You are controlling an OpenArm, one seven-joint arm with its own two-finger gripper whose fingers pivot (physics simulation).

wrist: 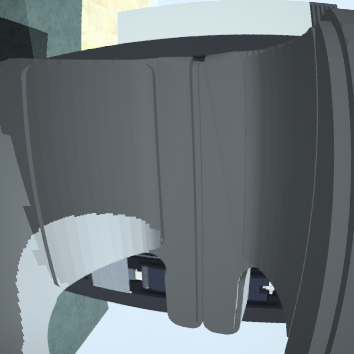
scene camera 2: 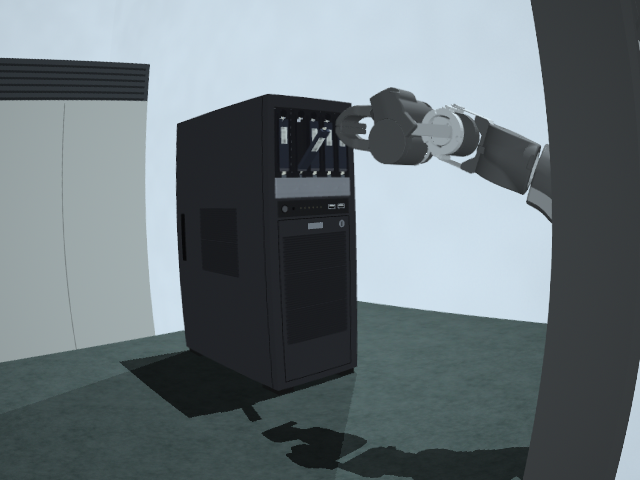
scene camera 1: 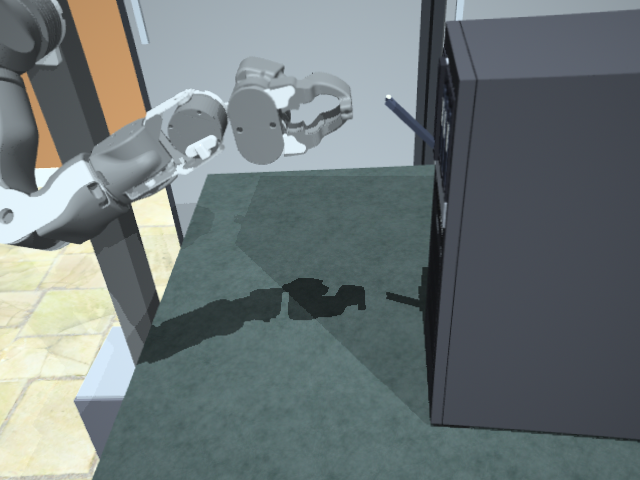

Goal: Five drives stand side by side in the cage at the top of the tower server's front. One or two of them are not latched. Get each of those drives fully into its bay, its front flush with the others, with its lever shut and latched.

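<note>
The tower server (scene camera 1: 542,248) (scene camera 2: 227,180) (wrist: 175,46) stands upright, with five drives side by side in its top cage. The second drive from the left in scene camera 2 has its lever (scene camera 1: 409,119) (scene camera 2: 312,149) swung out, slanting up and away from the front. The leftmost drive (scene camera 2: 283,149) and the three on the right show upright levers against their fronts. Whether the second drive's body is flush is not clear. My gripper (scene camera 1: 348,109) (scene camera 2: 339,127) (wrist: 216,197) is shut and empty, in front of the cage, apart from the raised lever's tip. Its fingers hide most of the cage in the wrist view.
The tower stands on a green table top (scene camera 1: 289,403) (scene camera 2: 439,372). A pale cabinet (scene camera 2: 108,217) stands behind at the left in scene camera 2. A dark post (scene camera 2: 584,258) rises at the right there. A grey panel (scene camera 2: 312,188) lies directly below the drives.
</note>
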